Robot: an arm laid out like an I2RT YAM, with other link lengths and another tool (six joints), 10 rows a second.
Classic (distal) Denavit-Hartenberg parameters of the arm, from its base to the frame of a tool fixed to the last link. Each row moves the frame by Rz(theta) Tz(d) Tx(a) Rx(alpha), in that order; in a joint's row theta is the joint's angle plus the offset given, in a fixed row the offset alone. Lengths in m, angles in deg.
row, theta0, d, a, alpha
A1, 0, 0.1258, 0.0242, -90
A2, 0, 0, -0.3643, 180
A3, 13.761, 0, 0.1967, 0
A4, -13.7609, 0.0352, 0.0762, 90
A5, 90, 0.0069, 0, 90
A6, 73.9, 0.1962, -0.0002, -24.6
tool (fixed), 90, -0.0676, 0, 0
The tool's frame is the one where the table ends.
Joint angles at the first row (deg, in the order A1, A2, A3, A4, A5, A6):
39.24 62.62 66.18 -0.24 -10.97 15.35
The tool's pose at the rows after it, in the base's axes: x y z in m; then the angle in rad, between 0 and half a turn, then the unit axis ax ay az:
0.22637, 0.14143, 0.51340, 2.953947, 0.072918, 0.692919, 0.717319
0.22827, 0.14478, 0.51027, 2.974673, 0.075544, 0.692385, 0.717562
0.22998, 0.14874, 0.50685, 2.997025, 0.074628, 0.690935, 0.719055
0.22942, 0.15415, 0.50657, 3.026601, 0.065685, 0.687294, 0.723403
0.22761, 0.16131, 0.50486, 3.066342, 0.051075, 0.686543, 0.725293
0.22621, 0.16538, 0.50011, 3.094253, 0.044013, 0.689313, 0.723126
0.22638, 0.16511, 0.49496, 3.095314, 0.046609, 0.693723, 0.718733
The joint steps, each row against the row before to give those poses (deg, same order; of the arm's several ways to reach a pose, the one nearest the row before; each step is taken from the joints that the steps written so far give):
-0.23 1.12 0.90 -0.46 -1.90 0.90
-0.02 0.51 -0.19 0.20 -0.64 0.84
-0.14 0.51 -0.59 0.89 -1.10 0.81
0.00 0.45 -0.29 1.12 -1.90 0.87
0.02 0.52 -0.40 1.00 -2.76 0.56
-0.01 0.23 -0.69 0.33 -1.74 0.14
0.01 -0.08 -0.72 -0.18 0.16 -0.40

